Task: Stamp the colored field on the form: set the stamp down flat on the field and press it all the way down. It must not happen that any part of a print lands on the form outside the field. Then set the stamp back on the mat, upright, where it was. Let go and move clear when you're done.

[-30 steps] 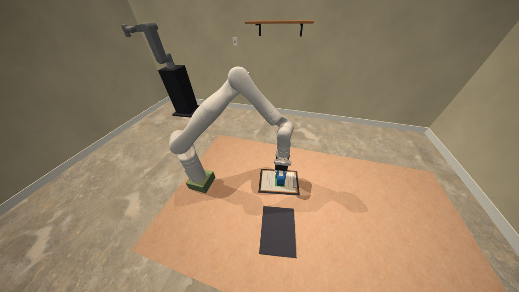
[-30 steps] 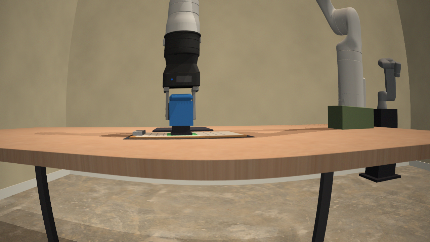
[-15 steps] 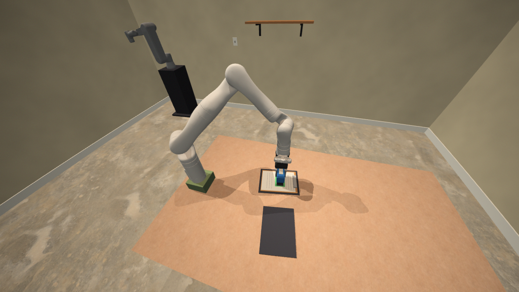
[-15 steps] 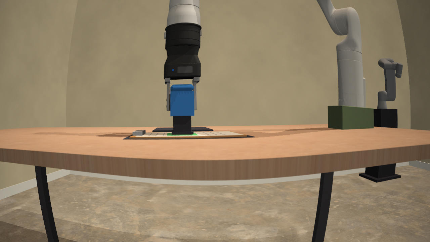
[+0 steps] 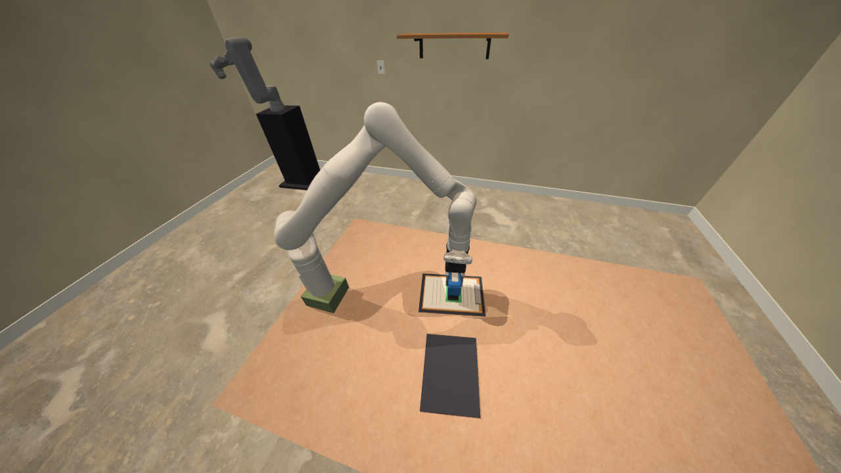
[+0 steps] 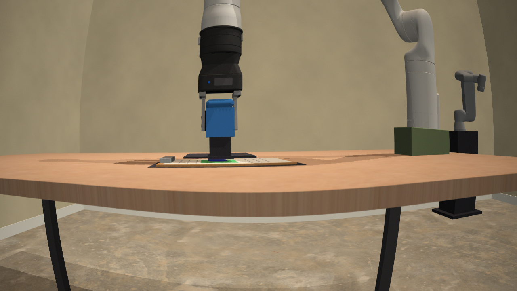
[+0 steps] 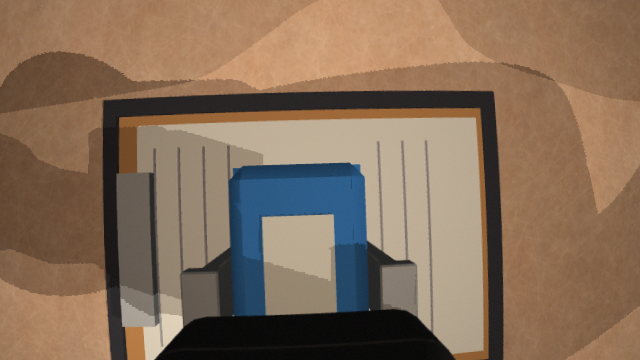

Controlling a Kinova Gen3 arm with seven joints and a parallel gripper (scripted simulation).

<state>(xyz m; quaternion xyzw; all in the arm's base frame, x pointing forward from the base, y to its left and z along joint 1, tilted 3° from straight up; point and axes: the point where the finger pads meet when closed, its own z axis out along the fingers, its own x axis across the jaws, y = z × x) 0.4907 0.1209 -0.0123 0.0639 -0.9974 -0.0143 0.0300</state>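
My gripper is now 3 cm short of the dark mat, 29 cm to the left of it and 7 cm above it. From my hand the other things lie so: form (1 cm ahead, 7 cm below); then blue stamp (2 cm below); then black base (5 cm below).
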